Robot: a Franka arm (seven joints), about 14 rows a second.
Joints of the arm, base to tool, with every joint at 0 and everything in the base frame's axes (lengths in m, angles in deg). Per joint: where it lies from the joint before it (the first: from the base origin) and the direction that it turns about. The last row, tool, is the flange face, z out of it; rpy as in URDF.
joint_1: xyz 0 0 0.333 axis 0 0 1
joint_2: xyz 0 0 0 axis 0 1 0
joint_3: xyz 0 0 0.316 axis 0 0 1
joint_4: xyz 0.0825 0 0 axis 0 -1 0
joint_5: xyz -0.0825 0 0.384 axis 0 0 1
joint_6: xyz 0 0 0 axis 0 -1 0
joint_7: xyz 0.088 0 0 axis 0 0 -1
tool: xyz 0 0 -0.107 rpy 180 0 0
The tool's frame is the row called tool.
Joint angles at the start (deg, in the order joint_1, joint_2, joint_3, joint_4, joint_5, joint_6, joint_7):
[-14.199 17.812 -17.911 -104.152 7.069 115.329 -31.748]
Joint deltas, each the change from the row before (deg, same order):
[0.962 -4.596 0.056 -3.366 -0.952 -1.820 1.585]
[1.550 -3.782 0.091 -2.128 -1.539 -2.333 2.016]
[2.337 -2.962 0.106 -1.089 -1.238 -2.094 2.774]
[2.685 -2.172 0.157 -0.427 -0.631 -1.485 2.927]
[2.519 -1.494 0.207 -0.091 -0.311 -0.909 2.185]
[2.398 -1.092 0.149 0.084 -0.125 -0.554 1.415]
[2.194 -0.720 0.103 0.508 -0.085 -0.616 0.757]
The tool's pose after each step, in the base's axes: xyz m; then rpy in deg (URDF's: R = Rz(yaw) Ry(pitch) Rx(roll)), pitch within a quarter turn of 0, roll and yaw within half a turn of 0. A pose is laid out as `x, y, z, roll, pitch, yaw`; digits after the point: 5 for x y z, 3 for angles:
0.52002, -0.29603, 0.38536, -175.601, 5.003, -3.286
0.51132, -0.27583, 0.40290, -175.460, 5.998, -2.959
0.51016, -0.25078, 0.42005, -175.711, 6.612, -2.723
0.51382, -0.22363, 0.43520, -175.982, 6.635, -2.519
0.51888, -0.19831, 0.44719, -176.197, 6.323, -1.836
0.52407, -0.17484, 0.45724, -176.322, 5.803, -0.642
0.52939, -0.15387, 0.46716, -176.436, 5.255, 0.946

